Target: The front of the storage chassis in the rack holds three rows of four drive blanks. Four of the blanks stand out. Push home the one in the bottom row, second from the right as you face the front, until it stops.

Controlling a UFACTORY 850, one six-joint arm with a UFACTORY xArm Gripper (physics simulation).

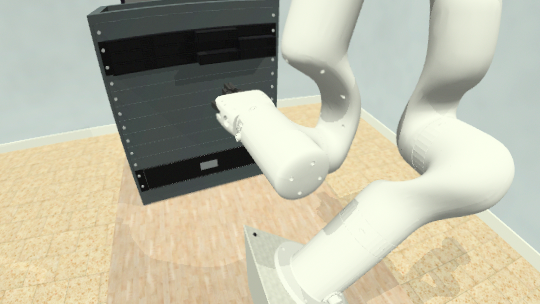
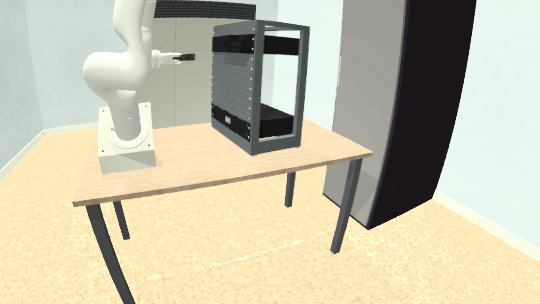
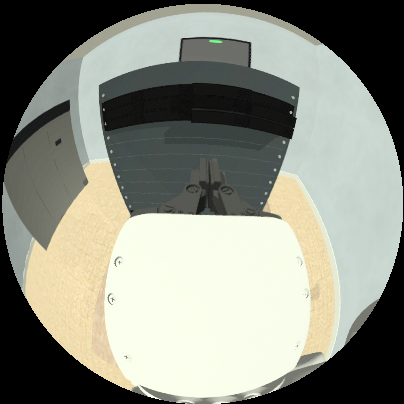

Labels:
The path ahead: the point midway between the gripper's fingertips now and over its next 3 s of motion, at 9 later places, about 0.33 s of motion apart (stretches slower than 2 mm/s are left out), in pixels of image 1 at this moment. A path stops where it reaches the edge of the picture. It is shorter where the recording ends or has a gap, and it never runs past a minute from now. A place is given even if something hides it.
My gripper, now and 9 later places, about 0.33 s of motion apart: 227,89; 220,83; 215,78; 211,74; 210,72; 209,70; 208,70; 208,69; 207,69; 206,68

